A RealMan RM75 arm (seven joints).
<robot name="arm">
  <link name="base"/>
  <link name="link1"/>
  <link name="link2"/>
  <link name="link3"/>
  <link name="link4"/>
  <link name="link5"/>
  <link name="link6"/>
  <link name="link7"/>
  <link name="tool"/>
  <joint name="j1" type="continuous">
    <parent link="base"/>
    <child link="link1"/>
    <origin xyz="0 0 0.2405" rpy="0 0 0"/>
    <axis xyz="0 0 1"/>
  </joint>
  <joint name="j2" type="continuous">
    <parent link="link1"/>
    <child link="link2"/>
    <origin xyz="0 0 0" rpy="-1.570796 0 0"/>
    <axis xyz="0 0 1"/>
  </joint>
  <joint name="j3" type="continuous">
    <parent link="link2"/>
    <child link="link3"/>
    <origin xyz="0 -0.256 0" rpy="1.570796 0 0"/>
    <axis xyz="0 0 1"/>
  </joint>
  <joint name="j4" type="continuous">
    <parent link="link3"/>
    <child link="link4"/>
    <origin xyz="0 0 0" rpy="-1.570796 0 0"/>
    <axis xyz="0 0 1"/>
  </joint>
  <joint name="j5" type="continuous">
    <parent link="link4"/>
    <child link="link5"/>
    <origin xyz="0 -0.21 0" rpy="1.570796 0 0"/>
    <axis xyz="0 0 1"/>
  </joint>
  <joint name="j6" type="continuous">
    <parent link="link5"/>
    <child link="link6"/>
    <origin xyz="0 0 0" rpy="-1.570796 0 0"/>
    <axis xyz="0 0 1"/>
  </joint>
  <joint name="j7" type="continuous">
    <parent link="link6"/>
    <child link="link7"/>
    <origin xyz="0 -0.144 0" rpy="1.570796 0 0"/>
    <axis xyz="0 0 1"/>
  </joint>
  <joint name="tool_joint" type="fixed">
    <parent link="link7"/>
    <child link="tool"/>
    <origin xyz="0 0 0" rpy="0 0 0"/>
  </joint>
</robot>
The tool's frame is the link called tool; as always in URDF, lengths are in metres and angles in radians. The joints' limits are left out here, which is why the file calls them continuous.
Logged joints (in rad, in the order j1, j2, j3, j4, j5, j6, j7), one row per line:
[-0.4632 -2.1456 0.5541 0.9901 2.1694 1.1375 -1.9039]
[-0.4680 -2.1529 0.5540 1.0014 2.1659 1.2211 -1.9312]
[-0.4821 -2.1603 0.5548 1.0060 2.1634 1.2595 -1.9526]
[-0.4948 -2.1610 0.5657 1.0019 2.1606 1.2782 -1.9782]
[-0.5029 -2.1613 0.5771 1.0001 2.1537 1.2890 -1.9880]
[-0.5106 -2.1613 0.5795 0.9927 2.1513 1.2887 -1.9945]
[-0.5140 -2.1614 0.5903 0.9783 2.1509 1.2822 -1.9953]
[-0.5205 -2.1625 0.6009 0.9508 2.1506 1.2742 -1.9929]
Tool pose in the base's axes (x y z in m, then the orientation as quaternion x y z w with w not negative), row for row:
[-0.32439 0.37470 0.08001 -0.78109 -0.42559 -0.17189 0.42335]
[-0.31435 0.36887 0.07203 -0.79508 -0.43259 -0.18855 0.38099]
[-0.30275 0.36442 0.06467 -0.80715 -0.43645 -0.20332 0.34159]
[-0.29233 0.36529 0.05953 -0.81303 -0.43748 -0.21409 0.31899]
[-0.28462 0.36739 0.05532 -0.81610 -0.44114 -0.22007 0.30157]
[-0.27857 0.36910 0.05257 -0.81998 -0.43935 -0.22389 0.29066]
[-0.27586 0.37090 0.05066 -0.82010 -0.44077 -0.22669 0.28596]
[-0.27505 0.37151 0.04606 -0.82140 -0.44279 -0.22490 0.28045]
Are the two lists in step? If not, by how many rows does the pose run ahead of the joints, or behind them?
The pose runs 1 row behind the joints: the pose in row i belongs to the joints in row i - 1.
